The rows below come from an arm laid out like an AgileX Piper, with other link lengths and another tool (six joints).
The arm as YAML. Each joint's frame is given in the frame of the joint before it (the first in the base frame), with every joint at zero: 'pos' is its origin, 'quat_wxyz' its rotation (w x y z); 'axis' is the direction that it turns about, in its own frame. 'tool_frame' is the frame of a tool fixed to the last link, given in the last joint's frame.
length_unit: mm
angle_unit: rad
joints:
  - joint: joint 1
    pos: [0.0, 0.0, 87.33]
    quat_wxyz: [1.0, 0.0, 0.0, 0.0]
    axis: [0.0, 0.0, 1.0]
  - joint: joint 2
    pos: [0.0, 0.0, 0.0]
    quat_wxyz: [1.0, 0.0, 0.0, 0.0]
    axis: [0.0, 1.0, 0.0]
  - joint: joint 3
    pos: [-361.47, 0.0, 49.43]
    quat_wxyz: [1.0, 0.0, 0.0, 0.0]
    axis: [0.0, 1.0, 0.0]
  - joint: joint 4
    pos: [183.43, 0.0, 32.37]
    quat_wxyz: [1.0, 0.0, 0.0, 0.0]
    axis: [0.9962, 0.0, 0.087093]
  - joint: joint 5
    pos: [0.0, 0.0, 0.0]
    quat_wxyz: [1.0, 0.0, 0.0, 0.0]
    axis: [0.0, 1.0, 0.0]
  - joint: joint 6
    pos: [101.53, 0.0, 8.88]
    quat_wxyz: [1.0, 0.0, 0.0, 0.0]
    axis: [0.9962, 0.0, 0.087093]
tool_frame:
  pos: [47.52, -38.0, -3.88]
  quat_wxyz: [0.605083, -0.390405, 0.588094, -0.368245]
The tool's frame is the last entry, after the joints.
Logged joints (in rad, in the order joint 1, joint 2, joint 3, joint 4, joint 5, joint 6), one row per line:
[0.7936, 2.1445, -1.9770, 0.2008, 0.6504, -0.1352]
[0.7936, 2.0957, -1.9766, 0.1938, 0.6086, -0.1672]
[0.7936, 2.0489, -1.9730, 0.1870, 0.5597, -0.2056]
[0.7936, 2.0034, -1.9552, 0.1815, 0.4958, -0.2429]
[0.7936, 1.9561, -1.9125, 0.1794, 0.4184, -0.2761]
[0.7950, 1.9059, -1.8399, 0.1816, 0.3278, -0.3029]
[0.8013, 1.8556, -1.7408, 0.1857, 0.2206, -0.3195]
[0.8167, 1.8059, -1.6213, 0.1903, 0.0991, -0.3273]
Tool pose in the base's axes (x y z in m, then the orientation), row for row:
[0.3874, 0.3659, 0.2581, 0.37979, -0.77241, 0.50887, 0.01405]
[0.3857, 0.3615, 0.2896, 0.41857, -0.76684, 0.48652, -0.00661]
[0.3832, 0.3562, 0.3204, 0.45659, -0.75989, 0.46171, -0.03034]
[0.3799, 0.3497, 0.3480, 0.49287, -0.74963, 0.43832, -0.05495]
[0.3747, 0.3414, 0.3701, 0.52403, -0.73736, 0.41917, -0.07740]
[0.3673, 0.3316, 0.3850, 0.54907, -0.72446, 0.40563, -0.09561]
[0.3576, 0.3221, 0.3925, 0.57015, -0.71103, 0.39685, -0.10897]
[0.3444, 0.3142, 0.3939, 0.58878, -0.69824, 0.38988, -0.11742]
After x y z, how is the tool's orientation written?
As a quaternion, w x y z.
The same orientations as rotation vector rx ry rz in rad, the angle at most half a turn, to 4 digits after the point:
[-1.9726, 1.2996, 0.0359]
[-1.9233, 1.2203, -0.0166]
[-1.8733, 1.1382, -0.0748]
[-1.8186, 1.0633, -0.1333]
[-1.7648, 1.0032, -0.1852]
[-1.7155, 0.9605, -0.2264]
[-1.6688, 0.9314, -0.2558]
[-1.6262, 0.9080, -0.2735]

